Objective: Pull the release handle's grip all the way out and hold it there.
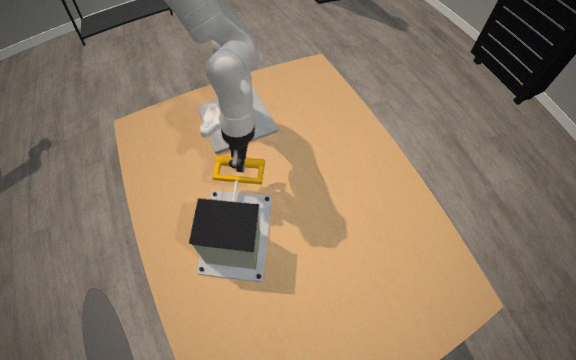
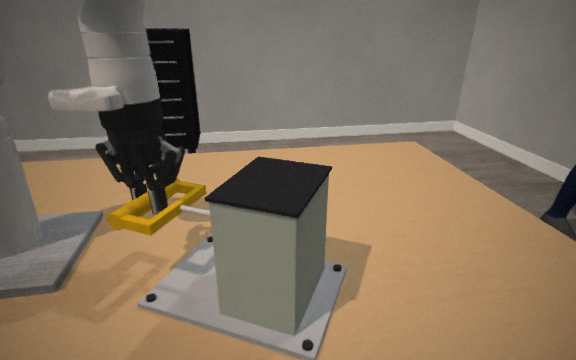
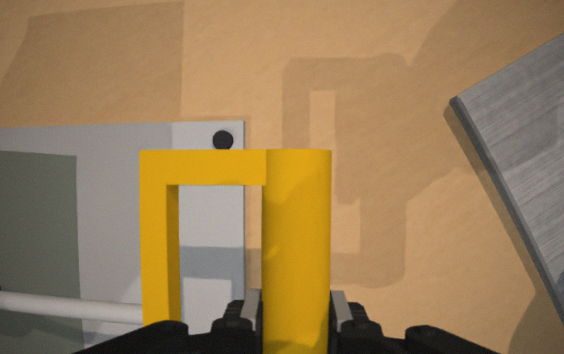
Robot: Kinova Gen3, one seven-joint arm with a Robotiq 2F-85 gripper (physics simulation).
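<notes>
The release handle's yellow grip (image 1: 217,170) (image 2: 165,218) (image 3: 296,225) is a rectangular frame with a thick round bar on the side away from the box. My gripper (image 1: 239,164) (image 2: 146,202) (image 3: 295,312) points down and is shut on that round bar, one finger on each side of it. A pale rod (image 1: 236,190) (image 2: 196,211) (image 3: 70,307) runs from the frame's near bar to the grey-green box (image 1: 227,256) (image 2: 257,260) (image 3: 37,215) with a black top. The grip hangs above the table, apart from the box. The rod's far end is hidden by the box.
The box stands on a light grey plate (image 1: 265,240) (image 2: 185,295) (image 3: 210,220) with dark bolts at its corners. The arm's grey base slab (image 1: 265,117) (image 2: 70,250) (image 3: 525,135) lies behind the grip. All stand on the orange-tan table top (image 1: 370,200) (image 2: 425,240) (image 3: 240,45).
</notes>
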